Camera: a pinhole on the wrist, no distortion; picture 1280 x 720 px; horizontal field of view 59.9 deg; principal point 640.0 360.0 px. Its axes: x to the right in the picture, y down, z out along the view. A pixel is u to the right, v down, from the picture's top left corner.
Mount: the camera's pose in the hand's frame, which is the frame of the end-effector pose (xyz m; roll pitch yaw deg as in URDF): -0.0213 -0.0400 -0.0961 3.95 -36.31 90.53
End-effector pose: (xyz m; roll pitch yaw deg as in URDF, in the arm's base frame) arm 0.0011 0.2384 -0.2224 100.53 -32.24 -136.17
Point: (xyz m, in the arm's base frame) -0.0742 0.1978 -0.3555
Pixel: 631.4 322.0
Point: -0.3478 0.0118 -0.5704
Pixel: 176.6 36.7
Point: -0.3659 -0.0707 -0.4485
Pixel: outside the picture
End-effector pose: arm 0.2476 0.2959 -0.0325 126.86 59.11 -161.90
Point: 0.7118 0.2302 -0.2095
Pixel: 10.5 560.6
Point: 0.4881 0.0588 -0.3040
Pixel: outside the picture
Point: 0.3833 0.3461 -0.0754
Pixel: 940.1 533.3
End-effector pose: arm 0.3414 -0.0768 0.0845 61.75 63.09 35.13
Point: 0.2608 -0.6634 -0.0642
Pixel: 77.9 506.3
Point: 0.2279 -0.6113 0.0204
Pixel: 68.7 692.2
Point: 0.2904 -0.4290 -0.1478
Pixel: 42.1 85.5
